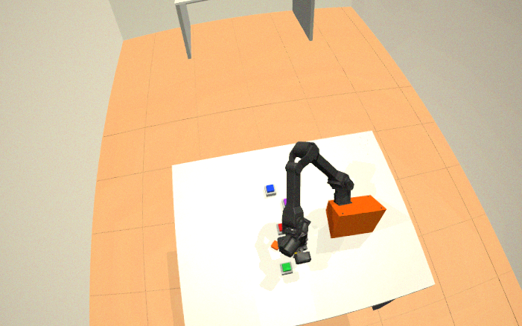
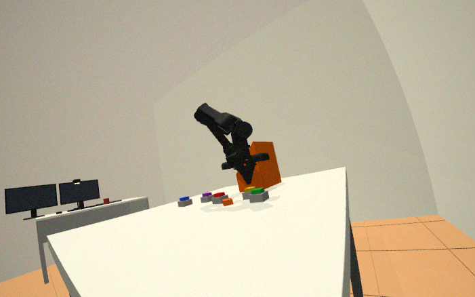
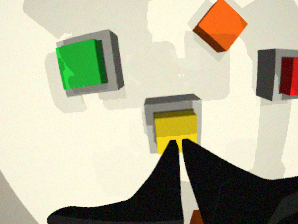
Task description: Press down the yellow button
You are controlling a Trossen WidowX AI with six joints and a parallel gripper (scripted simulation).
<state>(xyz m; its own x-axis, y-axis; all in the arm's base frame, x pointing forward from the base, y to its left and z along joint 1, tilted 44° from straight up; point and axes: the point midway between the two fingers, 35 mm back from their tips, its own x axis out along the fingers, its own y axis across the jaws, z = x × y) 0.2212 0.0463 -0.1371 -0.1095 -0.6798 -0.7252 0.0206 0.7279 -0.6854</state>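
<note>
My gripper tip is 20 mm above the yellow button. From my gripper tip the other things lie so: green button: 70 mm to the left, 60 mm ahead, 20 mm below; red button: 120 mm to the right, 40 mm ahead, 20 mm below; orange block: 80 mm ahead, 50 mm to the right, 40 mm below.
</note>
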